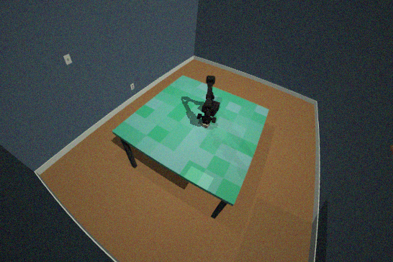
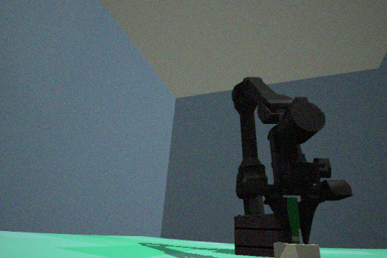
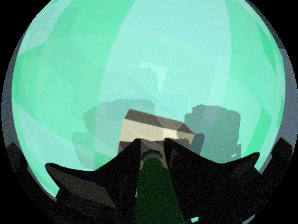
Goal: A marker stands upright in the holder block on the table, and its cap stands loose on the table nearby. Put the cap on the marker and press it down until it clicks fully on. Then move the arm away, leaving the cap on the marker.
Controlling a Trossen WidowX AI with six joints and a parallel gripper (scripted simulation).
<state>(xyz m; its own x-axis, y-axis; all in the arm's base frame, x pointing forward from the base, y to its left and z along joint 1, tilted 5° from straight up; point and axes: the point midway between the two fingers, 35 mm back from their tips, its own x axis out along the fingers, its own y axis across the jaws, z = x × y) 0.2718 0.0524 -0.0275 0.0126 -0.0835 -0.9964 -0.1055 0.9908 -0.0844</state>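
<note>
My gripper tip is 20 mm past the green marker and 30 mm below it. The rest, counted from my gripper tip: green cap 20 mm behind, 50 mm above; then pale holder block 20 mm behind, 20 mm below.
</note>
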